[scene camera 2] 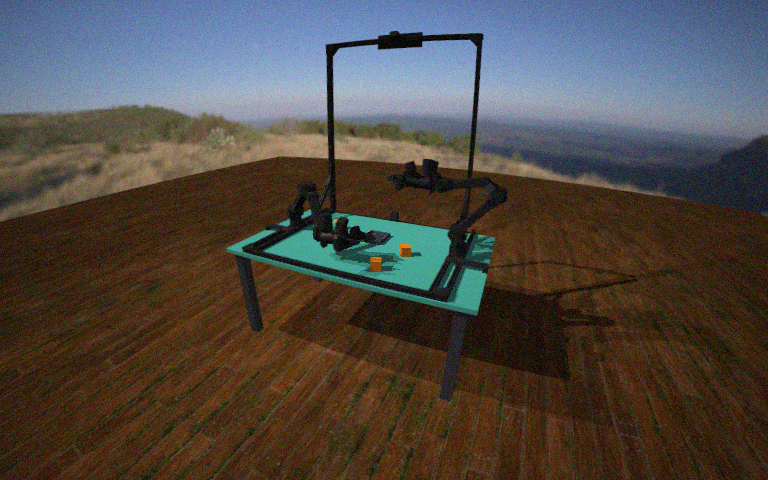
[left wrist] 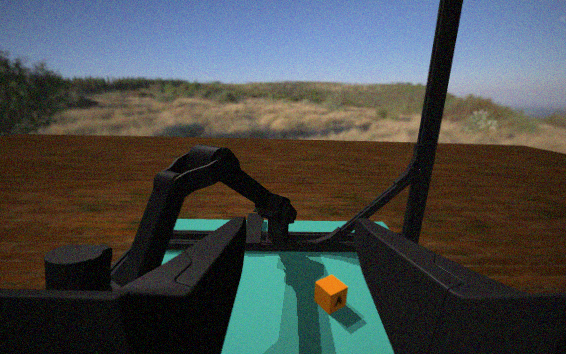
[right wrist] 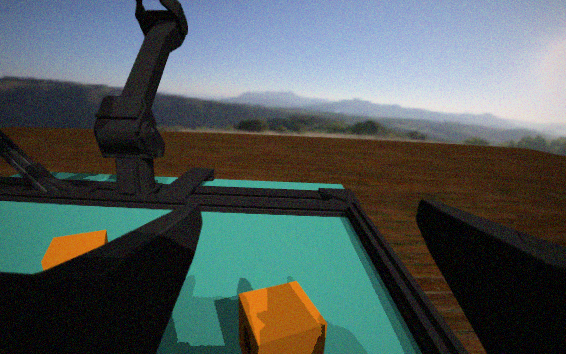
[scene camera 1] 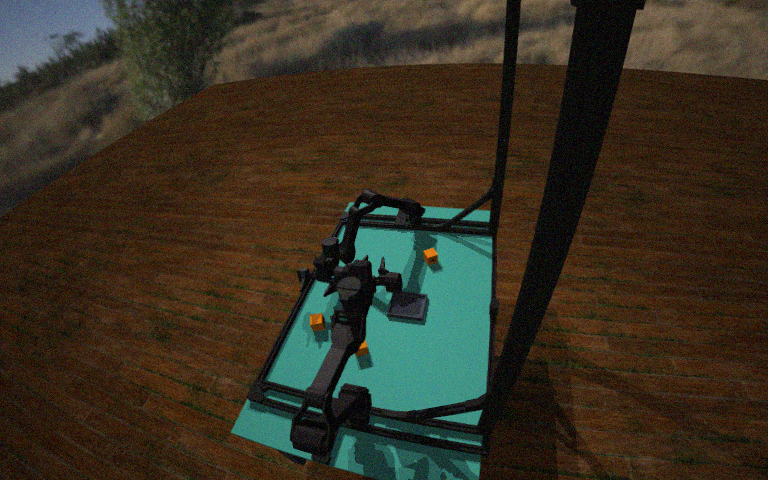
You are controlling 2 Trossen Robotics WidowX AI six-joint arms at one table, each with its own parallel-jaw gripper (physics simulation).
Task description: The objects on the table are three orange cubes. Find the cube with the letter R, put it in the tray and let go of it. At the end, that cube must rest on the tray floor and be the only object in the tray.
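Places are measured from the left arm's base along level axes (x ahead, y left, z up), in metres.
Pixels of known places: left gripper, fingertip midpoint: [scene camera 2: 388, 176] [left wrist: 300, 227] [scene camera 1: 375, 256]; right gripper, fingertip midpoint: [scene camera 2: 365, 238] [right wrist: 309, 211] [scene camera 1: 312, 294]; left arm's base, link origin: [scene camera 2: 457, 254] [right wrist: 138, 189] [scene camera 1: 359, 416]; right arm's base, link origin: [scene camera 2: 296, 225] [left wrist: 277, 238] [scene camera 1: 415, 221].
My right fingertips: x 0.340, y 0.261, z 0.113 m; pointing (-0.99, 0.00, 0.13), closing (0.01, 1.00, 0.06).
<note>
Ahead of a thing's pixels: the offset from my right fingertips to its top centre. Level surfaces: height alone.
The R cube @[dx -0.044, dy -0.009, dz -0.088 m] [scene camera 1: 317, 322] [scene camera 2: 376, 264] [right wrist: 282, 317] is orange and stands near the table's left edge in scene camera 1; its letter is not legible now. The K cube @[dx -0.109, dy -0.196, dz -0.088 m] [scene camera 1: 362, 348] [scene camera 2: 405, 250] [right wrist: 75, 249] is partly hidden by the left arm in scene camera 1 and by a finger in the right wrist view. The A cube @[dx +0.350, dy -0.365, dz -0.088 m] [scene camera 1: 431, 256] [left wrist: 331, 294] shows its letter in the left wrist view. The dark tray @[dx +0.098, dy -0.316, dz -0.114 m] [scene camera 1: 406, 319] [scene camera 2: 380, 237] looks empty. My right gripper [scene camera 1: 315, 285] [right wrist: 309, 211] is open, low, near the R cube. My left gripper [scene camera 1: 374, 263] [scene camera 2: 391, 180] is half open, high above the table.
A black rail frame [scene camera 1: 288, 333] [scene camera 2: 339, 270] runs around the turquoise table top @[dz -0.133 m] [scene camera 1: 453, 350] [scene camera 2: 424, 233]. Tall black posts [scene camera 2: 330, 124] [left wrist: 434, 100] rise at the side opposite the arms' overhang. The left arm reaches over the table, close above the right gripper in scene camera 1.
</note>
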